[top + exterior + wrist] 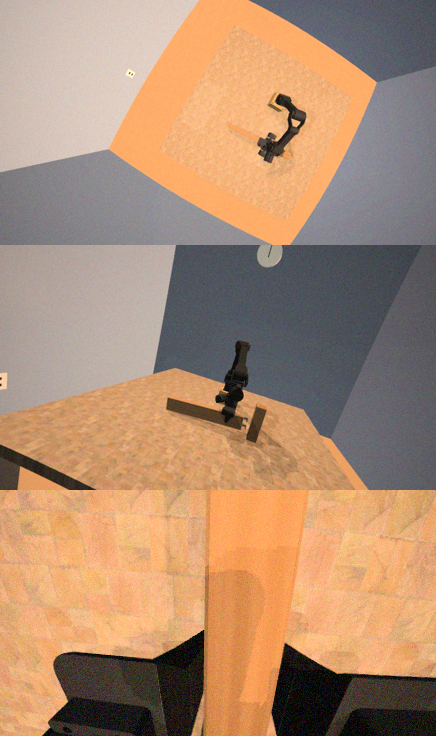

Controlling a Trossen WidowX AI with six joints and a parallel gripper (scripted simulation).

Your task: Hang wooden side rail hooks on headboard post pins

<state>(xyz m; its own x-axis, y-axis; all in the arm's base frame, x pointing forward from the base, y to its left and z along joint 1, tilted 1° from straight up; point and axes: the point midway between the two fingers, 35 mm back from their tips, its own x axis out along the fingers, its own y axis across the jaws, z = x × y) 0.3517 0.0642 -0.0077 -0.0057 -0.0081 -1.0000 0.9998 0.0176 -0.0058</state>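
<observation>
The headboard post is 140 mm to the left of my gripper tip and 40 mm above it.
</observation>
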